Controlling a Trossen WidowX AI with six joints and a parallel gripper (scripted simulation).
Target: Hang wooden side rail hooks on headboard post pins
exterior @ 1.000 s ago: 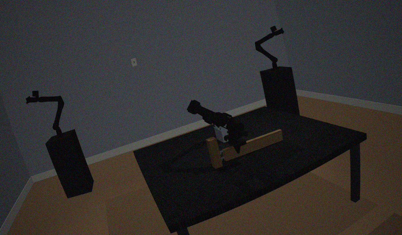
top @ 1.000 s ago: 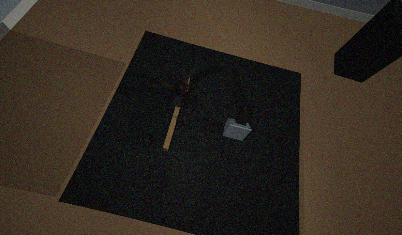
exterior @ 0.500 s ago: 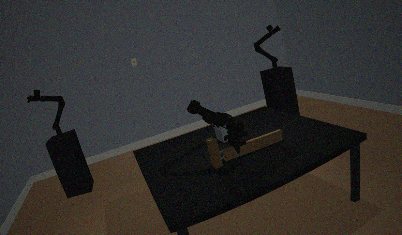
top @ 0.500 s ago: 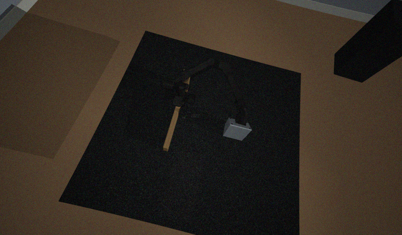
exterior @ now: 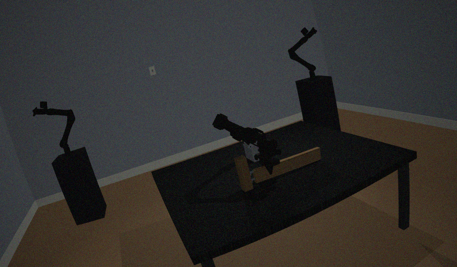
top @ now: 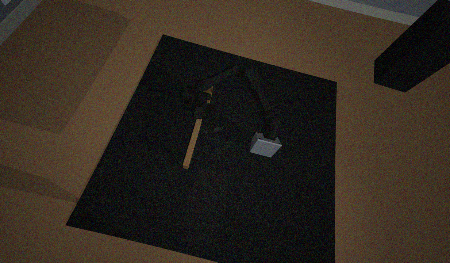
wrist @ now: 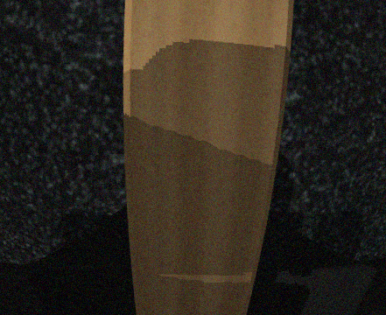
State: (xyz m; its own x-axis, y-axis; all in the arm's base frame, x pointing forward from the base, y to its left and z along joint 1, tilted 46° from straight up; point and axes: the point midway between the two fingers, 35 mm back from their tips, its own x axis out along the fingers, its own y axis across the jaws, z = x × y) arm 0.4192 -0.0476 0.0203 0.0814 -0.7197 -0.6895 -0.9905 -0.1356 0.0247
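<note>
Right now the wooden headboard post is 14 cm to the right of my gripper tip, 4 cm above it and 1 cm ahead of it.
</note>
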